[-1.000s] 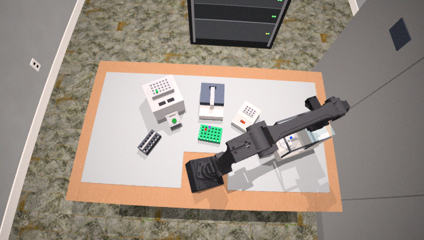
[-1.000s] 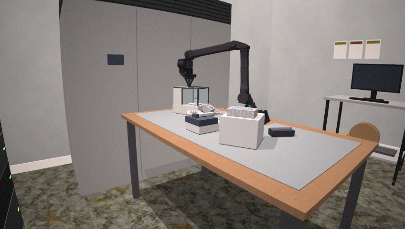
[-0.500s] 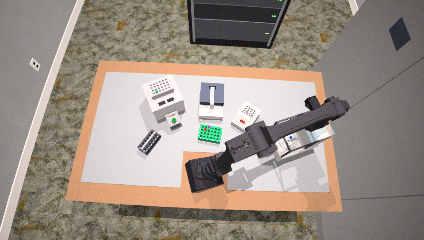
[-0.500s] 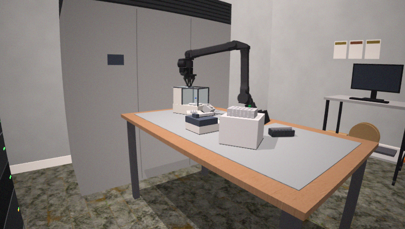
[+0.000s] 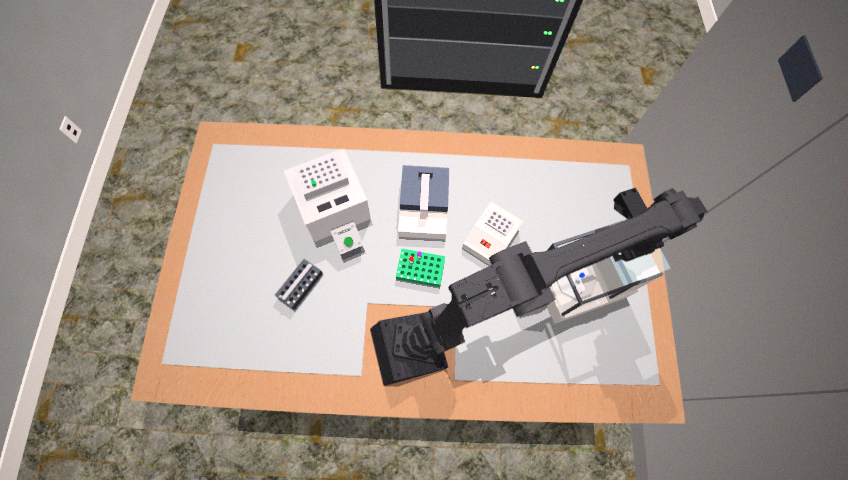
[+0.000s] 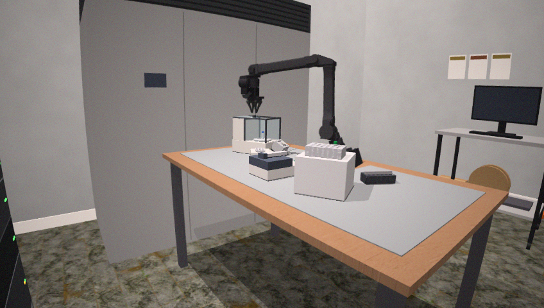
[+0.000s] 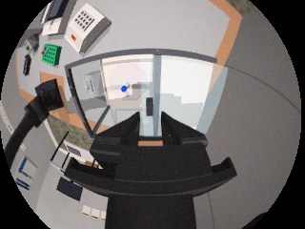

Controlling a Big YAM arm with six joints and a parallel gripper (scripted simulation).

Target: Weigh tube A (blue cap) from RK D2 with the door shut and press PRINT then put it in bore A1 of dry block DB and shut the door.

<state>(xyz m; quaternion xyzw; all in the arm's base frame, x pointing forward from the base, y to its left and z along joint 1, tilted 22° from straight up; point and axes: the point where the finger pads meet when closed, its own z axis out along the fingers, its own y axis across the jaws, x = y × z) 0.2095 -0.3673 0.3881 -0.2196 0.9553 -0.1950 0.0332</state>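
Right now my hand is 3 cm above the balance door, 2 cm to the left of it and 1 cm short of it. From my hand the other things lie so: green rack RK 49 cm to the left, 23 cm below, 2 cm behind; white print key 19 cm to the left, 17 cm below, 9 cm behind; dry block DB 29 cm to the left, 21 cm below, 10 cm ahead.
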